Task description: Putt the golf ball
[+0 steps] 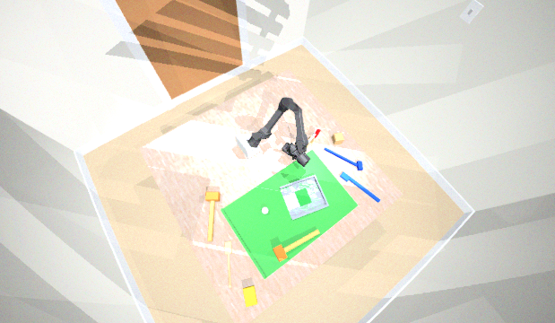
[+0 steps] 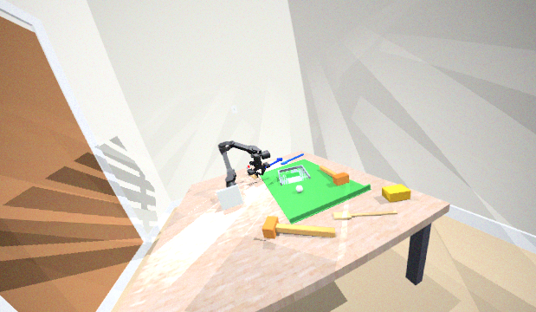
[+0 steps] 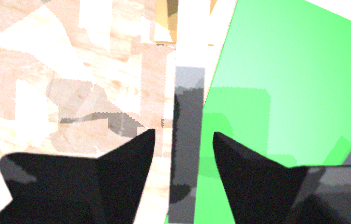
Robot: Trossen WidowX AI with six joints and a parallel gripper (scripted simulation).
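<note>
My gripper tip is 4 cm past the red putter, 11 cm to the right of it and 3 cm below it. From my gripper tip the other things lie so: green mat: 27 cm ahead, 21 cm to the right, 3 cm below; tan cube: 4 cm ahead, 34 cm to the left; white golf ball: 20 cm ahead, 36 cm to the right, 1 cm below.
</note>
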